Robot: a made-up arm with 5 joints.
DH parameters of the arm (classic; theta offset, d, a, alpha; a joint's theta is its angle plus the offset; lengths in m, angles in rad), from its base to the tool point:
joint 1: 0 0.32 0 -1.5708
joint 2: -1.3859 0 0.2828 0
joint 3: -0.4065 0 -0.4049 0
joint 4: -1.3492 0 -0.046 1.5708
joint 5: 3.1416 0.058 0 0
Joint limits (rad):
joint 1: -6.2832..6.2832
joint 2: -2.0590..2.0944
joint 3: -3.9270..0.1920
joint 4: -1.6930..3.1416
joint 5: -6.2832..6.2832
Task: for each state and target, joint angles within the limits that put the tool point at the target. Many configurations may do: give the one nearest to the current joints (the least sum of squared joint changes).
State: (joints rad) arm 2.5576 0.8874 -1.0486 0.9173 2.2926
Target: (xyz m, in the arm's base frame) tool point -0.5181 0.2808 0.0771
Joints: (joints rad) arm 2.6449 1.0117 -1.5953 0.7746 2.2926
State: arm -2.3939 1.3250 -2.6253 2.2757 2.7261
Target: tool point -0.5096 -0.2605 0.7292
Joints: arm -2.6690 0.7785 -2.9327 1.8918 2.7261
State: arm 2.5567 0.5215 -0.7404 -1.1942 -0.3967
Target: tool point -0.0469 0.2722 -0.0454
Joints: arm 1.7414 1.1936 -0.7924 -1.0131 -0.3967
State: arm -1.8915 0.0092 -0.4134 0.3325 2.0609
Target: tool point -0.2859 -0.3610 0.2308
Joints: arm -2.2406 0.2787 -0.8065 0.2935 2.0609
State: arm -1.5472 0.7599 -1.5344 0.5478 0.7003
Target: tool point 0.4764 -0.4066 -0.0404
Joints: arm -0.7065 1.4856 -2.0697 0.4594 0.7003
